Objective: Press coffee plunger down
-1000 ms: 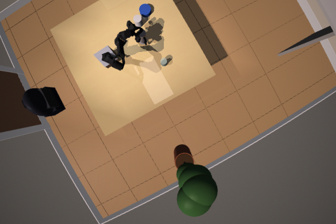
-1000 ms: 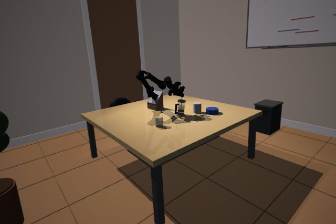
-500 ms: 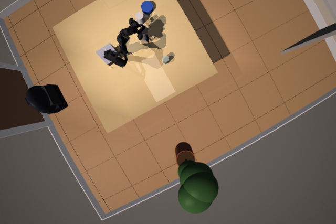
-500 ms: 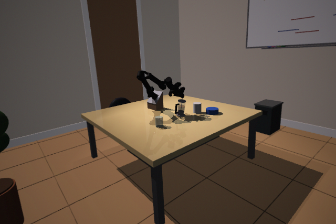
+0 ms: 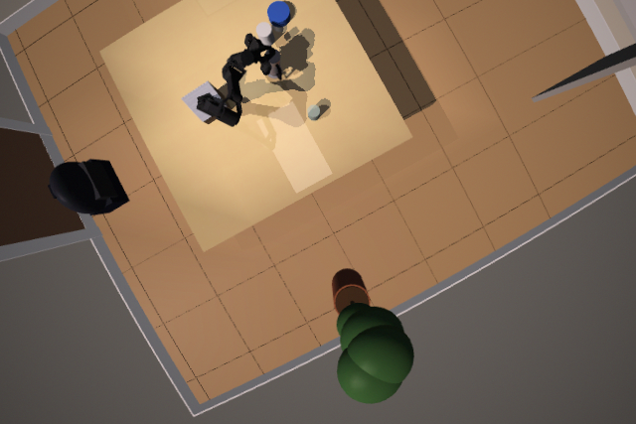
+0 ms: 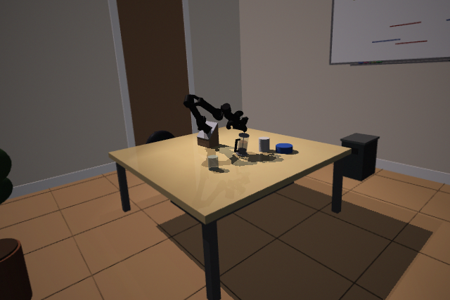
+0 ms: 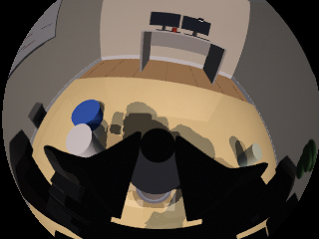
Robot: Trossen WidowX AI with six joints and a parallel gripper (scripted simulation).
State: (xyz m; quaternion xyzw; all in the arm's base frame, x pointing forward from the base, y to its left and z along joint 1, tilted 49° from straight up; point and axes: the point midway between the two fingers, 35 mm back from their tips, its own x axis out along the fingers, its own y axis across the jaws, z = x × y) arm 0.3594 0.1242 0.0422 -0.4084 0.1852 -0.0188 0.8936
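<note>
My gripper tip is now 20 mm past the coffee press, 20 mm to the left of it and 90 mm above it. Also, from my gripper tip: blue disc: 120 mm ahead, 260 mm to the left, 160 mm below; then pale cup: 60 mm ahead, 310 mm to the right, 150 mm below.
</note>
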